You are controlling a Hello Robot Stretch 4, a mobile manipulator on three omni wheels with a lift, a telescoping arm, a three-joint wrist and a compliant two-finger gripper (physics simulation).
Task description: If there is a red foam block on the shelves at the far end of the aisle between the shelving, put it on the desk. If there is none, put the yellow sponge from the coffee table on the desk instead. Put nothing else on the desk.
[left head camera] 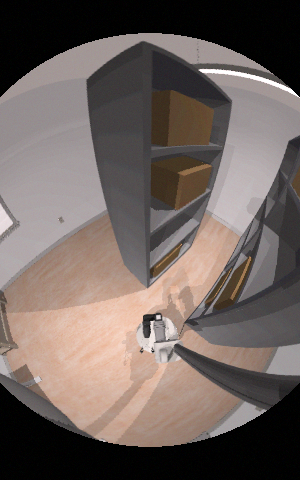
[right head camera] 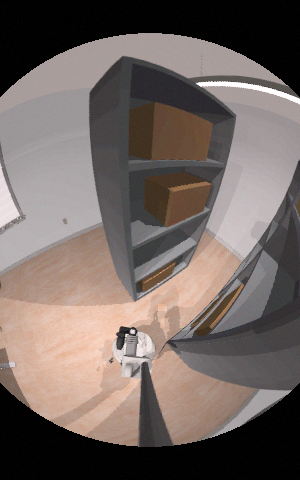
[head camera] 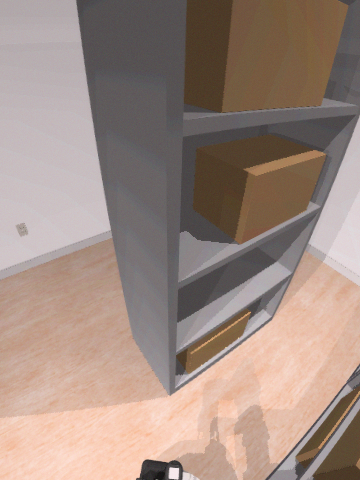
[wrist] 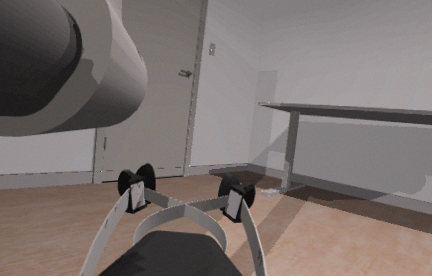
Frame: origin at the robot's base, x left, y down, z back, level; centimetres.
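Seen in the pictures: gripper, fingertip midpoint: (left head camera: 146, 353) (right head camera: 115, 364) (wrist: 187, 183).
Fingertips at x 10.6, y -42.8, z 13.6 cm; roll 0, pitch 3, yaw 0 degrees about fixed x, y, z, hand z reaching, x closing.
Note:
Pixels of each thing's top centre, then the offset from my fingertips to it. "spot": a spot on its surface instead. Level surfaces: height alone.
- upper box at a spot on its surface: (head camera: 280, 55) spot: dy -111.6, dx -29.6, dz -92.5 cm
- middle box at its top centre: (head camera: 264, 150) (right head camera: 180, 179) (left head camera: 183, 162) dy -80.5, dx -37.6, dz -117.6 cm
- low box at its top centre: (head camera: 207, 313) (right head camera: 152, 263) (left head camera: 160, 247) dy +10.9, dx -23.6, dz -106.3 cm
- desk at its surface level: dy -23.9 cm
- second shelf unit at a spot on its surface: (right head camera: 225, 365) spot: dy -50.0, dx -56.2, dz -6.9 cm
- floor at its surface level: dy +45.6 cm
A tall grey shelf unit (head camera: 140, 200) (left head camera: 117, 165) (right head camera: 107, 175) stands in front of the robot, its open side facing right. Brown boxes show on its shelves: an upper box (head camera: 280, 55), a middle box (head camera: 275, 195) and a low box (head camera: 220, 345) at the bottom. I see no red foam block on the parts of the shelves that show. A desk (wrist: 350, 111) stands at the right in the wrist view, seen from below its top. The yellow sponge does not show. My gripper (wrist: 187, 183) is open and empty, with floor and wall beyond its fingertips.
A second shelf unit (left head camera: 240, 327) (right head camera: 225, 365) with brown boxes stands close at the robot's right. The gap between the units shows floor (head camera: 260, 370). The wrist view shows a door (wrist: 150, 100) and a desk leg (wrist: 291, 150). Part of a wooden table (left head camera: 5, 325) shows at far left.

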